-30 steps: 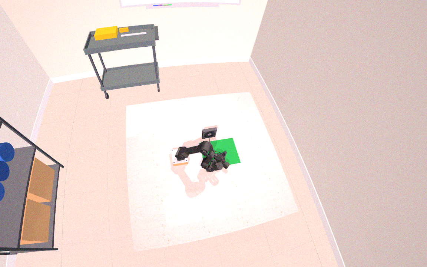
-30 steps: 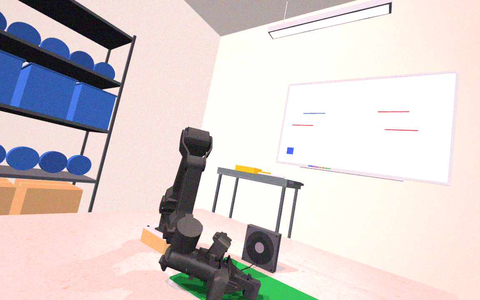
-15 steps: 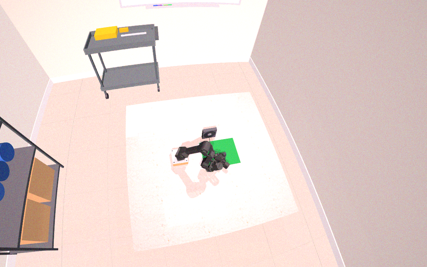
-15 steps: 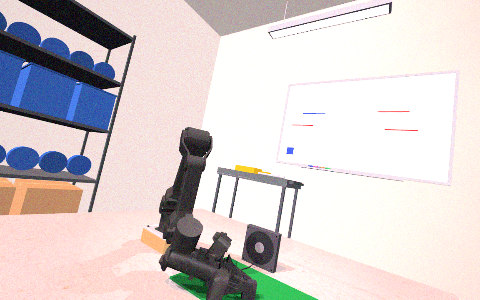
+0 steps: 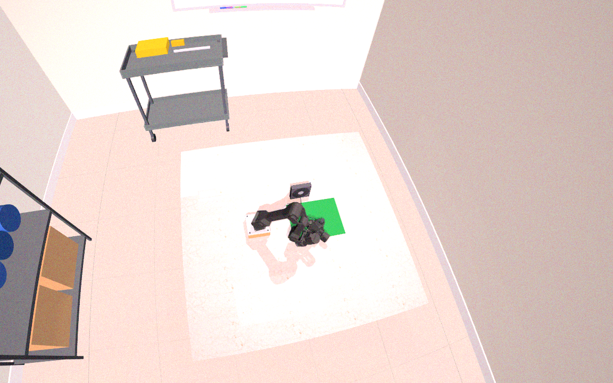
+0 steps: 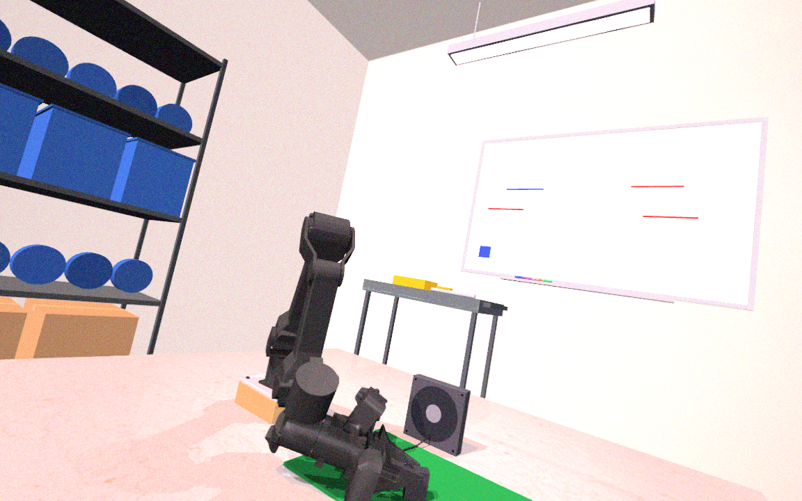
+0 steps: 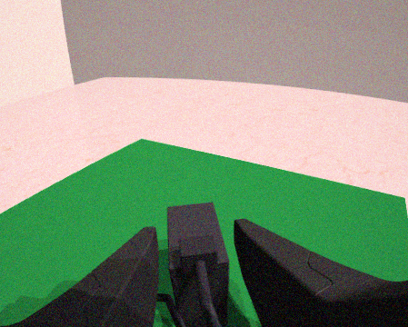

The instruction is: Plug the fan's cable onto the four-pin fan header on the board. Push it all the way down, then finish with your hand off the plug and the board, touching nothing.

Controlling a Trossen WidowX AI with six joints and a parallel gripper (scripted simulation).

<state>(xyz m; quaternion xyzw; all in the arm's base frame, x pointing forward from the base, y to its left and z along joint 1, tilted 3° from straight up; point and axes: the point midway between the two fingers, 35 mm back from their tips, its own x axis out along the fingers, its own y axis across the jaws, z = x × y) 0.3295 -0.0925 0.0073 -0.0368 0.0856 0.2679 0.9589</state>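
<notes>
Right now the dark plug is 10 mm below my gripper tip. Round my gripper tip: fan 60 mm behind, 200 mm to the left, 20 mm above; green board 30 mm behind, 30 mm to the left, 50 mm below.
</notes>
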